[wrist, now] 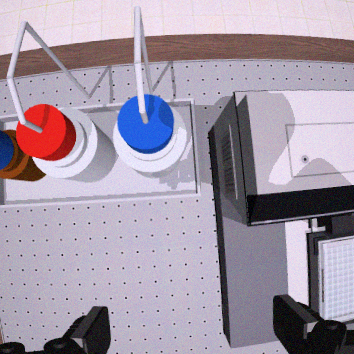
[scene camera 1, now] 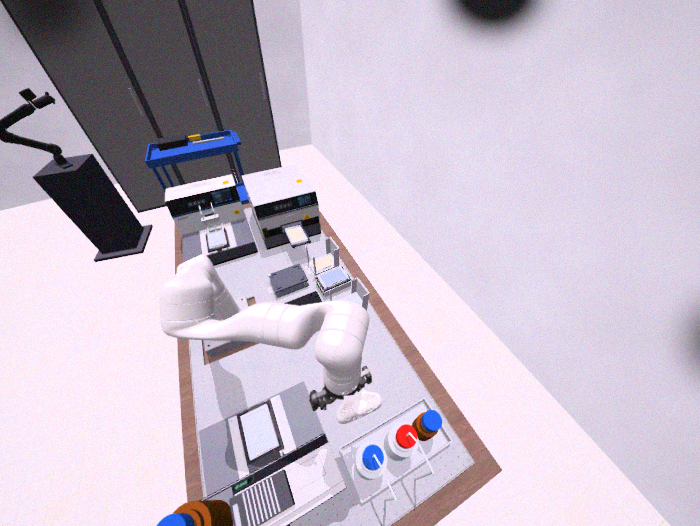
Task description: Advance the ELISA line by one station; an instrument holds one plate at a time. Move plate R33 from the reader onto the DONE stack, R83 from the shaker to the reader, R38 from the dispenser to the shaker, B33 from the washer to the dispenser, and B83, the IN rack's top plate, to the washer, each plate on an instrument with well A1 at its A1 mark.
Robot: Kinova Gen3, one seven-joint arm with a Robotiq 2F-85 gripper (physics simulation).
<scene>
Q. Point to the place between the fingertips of the gripper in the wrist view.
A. At 191, 319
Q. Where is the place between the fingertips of the gripper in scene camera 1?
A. At 341, 397
</scene>
